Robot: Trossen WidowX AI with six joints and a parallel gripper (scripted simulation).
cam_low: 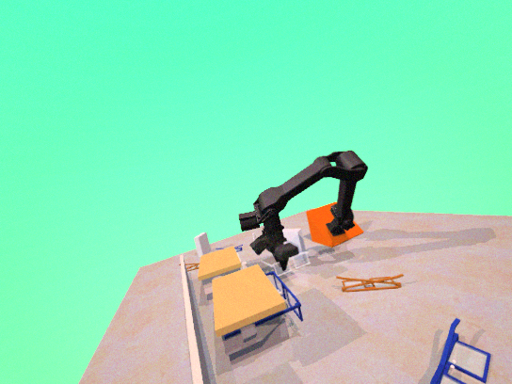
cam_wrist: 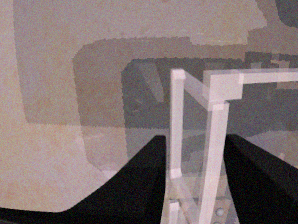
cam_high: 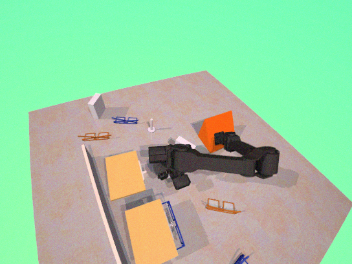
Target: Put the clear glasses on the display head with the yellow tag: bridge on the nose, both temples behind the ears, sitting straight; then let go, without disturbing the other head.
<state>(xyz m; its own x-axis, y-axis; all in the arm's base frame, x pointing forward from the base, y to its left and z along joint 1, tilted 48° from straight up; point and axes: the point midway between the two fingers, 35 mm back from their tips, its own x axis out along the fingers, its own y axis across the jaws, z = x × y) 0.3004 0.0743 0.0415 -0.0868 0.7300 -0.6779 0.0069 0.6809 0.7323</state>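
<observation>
The white peg is 280 mm to the right of my gripper tip, 10 mm ahead of it and 10 mm above it. From my gripper tip the other things lie so: long white rail 290 mm ahead, 90 mm to the left, 40 mm above.
</observation>
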